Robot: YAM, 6 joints.
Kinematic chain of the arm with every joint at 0, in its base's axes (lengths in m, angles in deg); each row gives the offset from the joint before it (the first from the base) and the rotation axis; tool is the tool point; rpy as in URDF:
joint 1: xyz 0 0 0.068 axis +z
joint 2: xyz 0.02 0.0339 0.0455 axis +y
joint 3: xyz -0.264 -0.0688 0 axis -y
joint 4: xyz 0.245 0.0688 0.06 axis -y
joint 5: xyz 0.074 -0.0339 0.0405 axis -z
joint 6: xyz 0.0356 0 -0.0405 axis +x
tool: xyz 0 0 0 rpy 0 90 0
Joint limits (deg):
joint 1: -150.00..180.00
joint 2: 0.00..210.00
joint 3: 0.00..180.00
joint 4: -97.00..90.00
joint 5: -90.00..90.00
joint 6: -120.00..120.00
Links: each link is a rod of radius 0.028 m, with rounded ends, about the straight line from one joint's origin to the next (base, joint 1, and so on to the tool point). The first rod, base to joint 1, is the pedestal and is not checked.
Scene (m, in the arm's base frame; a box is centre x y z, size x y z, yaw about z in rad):
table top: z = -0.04
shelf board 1: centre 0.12 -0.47 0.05 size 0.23 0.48 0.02 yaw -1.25
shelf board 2: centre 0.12 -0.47 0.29 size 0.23 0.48 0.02 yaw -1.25
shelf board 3: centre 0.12 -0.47 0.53 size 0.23 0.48 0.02 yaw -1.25
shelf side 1: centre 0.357 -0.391 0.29 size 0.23 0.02 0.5 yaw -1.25
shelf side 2: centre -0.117 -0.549 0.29 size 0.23 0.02 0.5 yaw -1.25
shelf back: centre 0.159 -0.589 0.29 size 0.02 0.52 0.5 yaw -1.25
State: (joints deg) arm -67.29 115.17 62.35 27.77 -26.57 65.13
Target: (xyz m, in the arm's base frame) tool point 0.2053 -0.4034 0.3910
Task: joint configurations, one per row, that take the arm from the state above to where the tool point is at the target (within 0.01 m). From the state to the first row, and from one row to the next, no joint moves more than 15 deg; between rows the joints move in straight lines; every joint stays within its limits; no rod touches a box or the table.
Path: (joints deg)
1: -66.48 102.32 47.95 24.54 -28.32 65.13
2: -65.67 89.47 33.55 21.31 -30.08 65.13
3: -63.24 77.92 43.99 24.25 -30.00 65.13
4: -60.80 66.36 54.43 27.19 -29.91 65.13
5: -62.17 80.05 66.97 29.23 -28.20 65.13
6: -63.55 93.74 79.51 31.28 -26.49 65.13
7: -64.92 107.43 92.06 33.32 -24.79 65.13

